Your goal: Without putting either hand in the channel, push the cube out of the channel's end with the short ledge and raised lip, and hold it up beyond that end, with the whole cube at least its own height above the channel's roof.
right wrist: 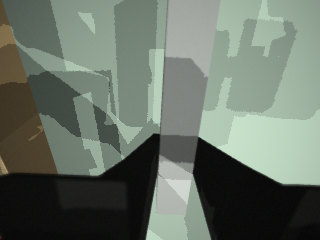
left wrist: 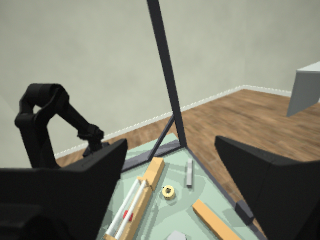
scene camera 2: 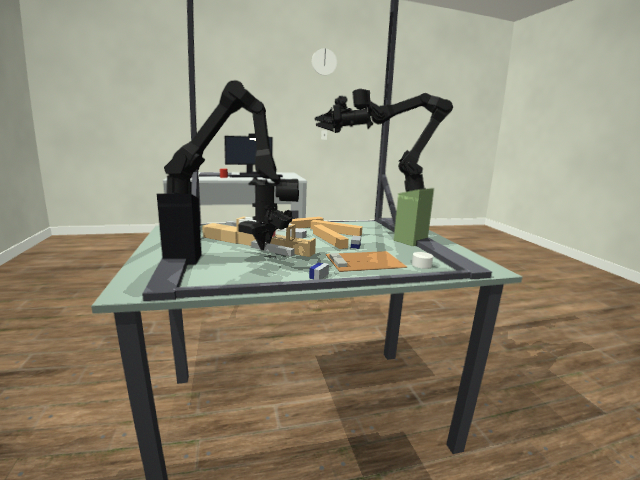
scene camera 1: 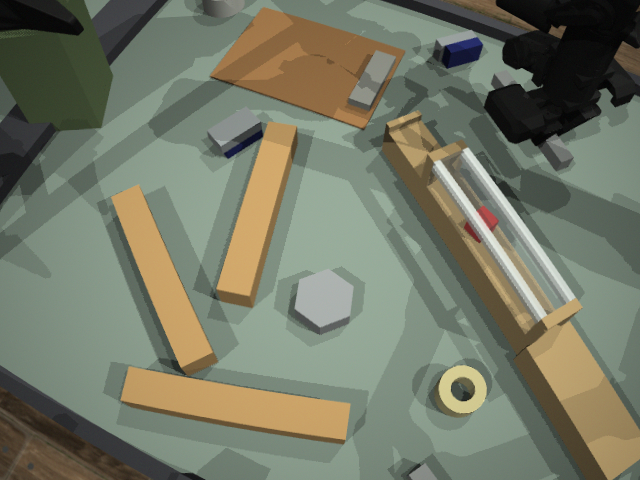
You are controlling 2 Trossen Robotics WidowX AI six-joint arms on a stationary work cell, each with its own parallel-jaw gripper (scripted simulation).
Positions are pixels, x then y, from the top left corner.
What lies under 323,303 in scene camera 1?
A grey hexagon.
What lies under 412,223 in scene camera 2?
A green box.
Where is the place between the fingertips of my right gripper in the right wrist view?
At 174,140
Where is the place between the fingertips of my left gripper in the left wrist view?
171,141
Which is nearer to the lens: the grey-blue block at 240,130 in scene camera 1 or the brown mat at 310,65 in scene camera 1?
The grey-blue block.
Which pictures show the brown mat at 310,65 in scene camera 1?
Scene camera 2 and scene camera 1 only.
